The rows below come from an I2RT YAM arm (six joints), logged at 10 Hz.
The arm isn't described. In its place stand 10 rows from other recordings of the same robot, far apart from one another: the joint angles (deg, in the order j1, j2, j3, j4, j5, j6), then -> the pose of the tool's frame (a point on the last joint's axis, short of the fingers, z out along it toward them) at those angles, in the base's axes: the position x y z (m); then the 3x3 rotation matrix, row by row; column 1 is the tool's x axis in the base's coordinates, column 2 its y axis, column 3 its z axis.
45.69, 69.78, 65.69, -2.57, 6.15, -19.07 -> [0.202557 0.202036 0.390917], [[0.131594 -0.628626 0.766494], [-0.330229 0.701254 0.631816], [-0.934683 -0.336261 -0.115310]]
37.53, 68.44, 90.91, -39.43, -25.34, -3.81 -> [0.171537 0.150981 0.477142], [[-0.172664 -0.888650 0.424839], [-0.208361 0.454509 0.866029], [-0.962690 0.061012 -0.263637]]
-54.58, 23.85, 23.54, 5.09, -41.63, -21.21 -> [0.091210 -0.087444 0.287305], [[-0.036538 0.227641 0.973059], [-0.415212 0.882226 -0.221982], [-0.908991 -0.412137 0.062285]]
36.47, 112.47, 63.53, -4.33, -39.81, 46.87 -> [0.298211 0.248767 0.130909], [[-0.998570 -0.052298 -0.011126], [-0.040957 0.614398 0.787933], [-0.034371 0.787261 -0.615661]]
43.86, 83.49, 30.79, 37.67, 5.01, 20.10 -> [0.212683 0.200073 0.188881], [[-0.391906 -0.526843 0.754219], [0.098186 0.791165 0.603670], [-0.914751 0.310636 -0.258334]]
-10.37, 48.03, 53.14, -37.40, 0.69, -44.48 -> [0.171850 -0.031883 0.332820], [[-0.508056 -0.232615 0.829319], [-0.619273 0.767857 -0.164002], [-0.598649 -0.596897 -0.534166]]
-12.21, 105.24, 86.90, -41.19, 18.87, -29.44 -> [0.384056 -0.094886 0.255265], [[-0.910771 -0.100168 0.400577], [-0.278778 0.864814 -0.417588], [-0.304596 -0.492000 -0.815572]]
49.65, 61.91, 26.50, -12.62, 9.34, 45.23 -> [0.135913 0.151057 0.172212], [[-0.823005 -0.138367 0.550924], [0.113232 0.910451 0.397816], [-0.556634 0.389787 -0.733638]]
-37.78, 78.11, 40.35, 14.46, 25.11, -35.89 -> [0.222807 -0.191816 0.227225], [[-0.759061 0.515705 0.397334], [-0.083258 0.528417 -0.844893], [-0.645673 -0.674407 -0.358164]]
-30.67, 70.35, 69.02, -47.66, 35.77, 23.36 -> [0.200167 -0.142902 0.338788], [[-0.300925 0.940168 0.159773], [0.552497 0.308434 -0.774348], [-0.777297 -0.144746 -0.612256]]
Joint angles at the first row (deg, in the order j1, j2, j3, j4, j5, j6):
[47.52, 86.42, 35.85, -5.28, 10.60, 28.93]
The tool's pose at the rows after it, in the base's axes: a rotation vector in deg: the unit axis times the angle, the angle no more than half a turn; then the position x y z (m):
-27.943 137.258 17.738 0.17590 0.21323 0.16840
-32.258 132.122 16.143 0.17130 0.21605 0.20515
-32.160 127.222 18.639 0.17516 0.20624 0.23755
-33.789 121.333 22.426 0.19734 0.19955 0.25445
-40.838 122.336 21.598 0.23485 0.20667 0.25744
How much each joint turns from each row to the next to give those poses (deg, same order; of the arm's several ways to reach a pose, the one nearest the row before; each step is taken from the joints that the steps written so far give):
[4.71, -3.54, 4.06, -2.40, 3.14, -4.65]
[1.43, -4.78, 4.25, -5.78, 2.51, -4.43]
[-2.06, -4.90, 2.33, -1.54, -1.31, -3.35]
[-5.12, 0.01, 1.68, 5.11, -5.74, -5.95]
[-4.83, 7.79, 7.60, -2.37, -6.53, -7.14]

